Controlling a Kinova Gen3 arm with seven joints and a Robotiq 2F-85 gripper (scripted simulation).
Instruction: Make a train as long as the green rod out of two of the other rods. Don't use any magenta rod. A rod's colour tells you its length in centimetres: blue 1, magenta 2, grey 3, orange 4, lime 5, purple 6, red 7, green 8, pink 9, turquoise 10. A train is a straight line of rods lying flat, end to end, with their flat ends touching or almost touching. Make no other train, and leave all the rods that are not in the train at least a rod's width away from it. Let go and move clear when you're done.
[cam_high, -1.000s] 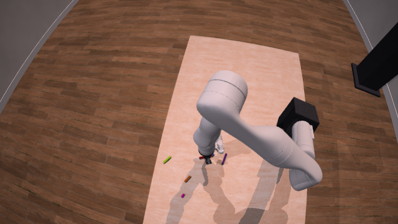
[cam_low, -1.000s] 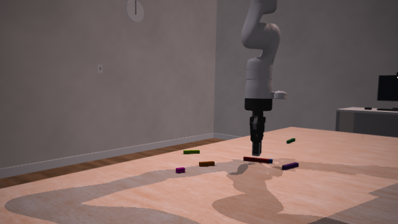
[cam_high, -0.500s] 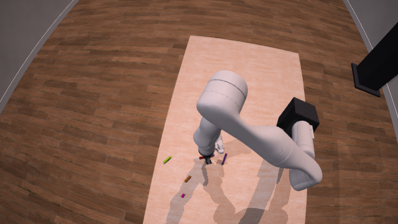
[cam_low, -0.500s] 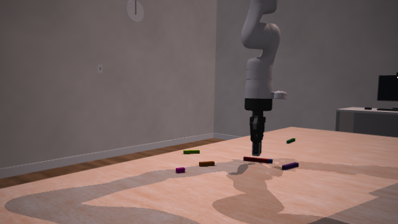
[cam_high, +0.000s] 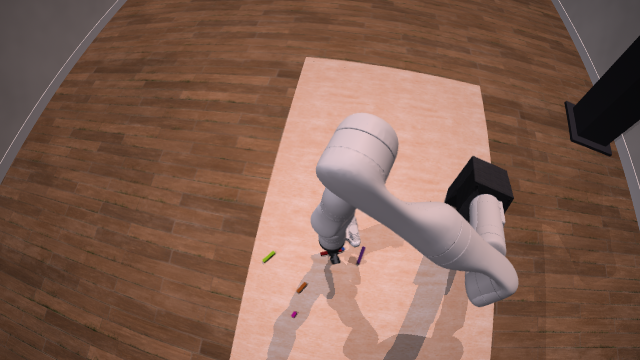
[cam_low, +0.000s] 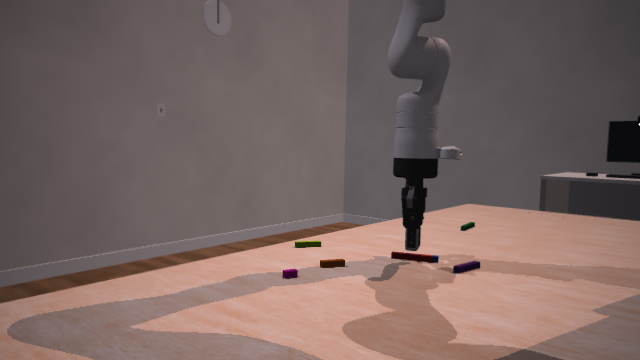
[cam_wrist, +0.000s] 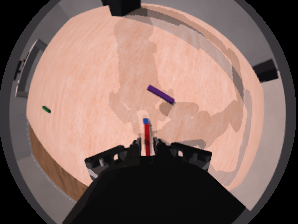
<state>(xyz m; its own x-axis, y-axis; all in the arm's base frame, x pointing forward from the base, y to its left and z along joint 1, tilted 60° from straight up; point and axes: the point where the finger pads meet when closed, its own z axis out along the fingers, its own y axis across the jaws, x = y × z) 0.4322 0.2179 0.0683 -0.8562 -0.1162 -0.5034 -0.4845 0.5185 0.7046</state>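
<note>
Right now the red rod is 30 mm below my hand. The rest, counted from my hand: orange rod: 140 mm to the left, 50 mm ahead, 30 mm below; then blue rod: 30 mm below, 30 mm behind, 20 mm to the right; then purple rod: 100 mm behind, 30 mm below, 20 mm to the right.
</note>
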